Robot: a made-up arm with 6 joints.
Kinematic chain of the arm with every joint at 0, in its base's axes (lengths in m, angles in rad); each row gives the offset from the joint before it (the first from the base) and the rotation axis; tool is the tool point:
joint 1: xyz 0 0 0.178 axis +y
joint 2: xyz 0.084 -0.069 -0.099 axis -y
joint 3: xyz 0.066 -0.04 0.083 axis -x
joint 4: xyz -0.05 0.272 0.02 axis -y
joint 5: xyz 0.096 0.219 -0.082 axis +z
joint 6: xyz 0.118 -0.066 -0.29 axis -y
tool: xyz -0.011 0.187 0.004
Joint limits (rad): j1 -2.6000..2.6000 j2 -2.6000..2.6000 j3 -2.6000..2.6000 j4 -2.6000..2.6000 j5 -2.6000..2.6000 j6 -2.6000..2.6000
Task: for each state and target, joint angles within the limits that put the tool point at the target. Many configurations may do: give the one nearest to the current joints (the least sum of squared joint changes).
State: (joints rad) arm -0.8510 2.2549 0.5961 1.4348 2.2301 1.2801
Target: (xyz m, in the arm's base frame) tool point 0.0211 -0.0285 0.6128
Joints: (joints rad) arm -0.2707 2.3863 0.9374 1.0370 2.6000 1.2192
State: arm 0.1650 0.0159 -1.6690 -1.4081 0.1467 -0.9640
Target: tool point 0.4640 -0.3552 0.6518
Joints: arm 0.7575 -0.3764 -2.2270 -1.5848 0.1202 -0.9495
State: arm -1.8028 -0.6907 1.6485 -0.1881 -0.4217 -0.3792
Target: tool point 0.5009 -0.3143 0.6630
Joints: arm -2.1618 -0.4483 1.3549 0.0612 -0.5488 -0.3914
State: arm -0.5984 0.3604 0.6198 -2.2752 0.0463 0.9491
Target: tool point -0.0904 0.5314 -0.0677
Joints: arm -1.2392 -0.2913 0.4967 -2.6000 -0.0871 0.7757
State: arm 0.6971 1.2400 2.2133 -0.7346 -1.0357 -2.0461
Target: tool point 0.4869 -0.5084 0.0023
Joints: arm 0.3321 1.3959 1.5524 -0.3038 -0.7882 -2.0390
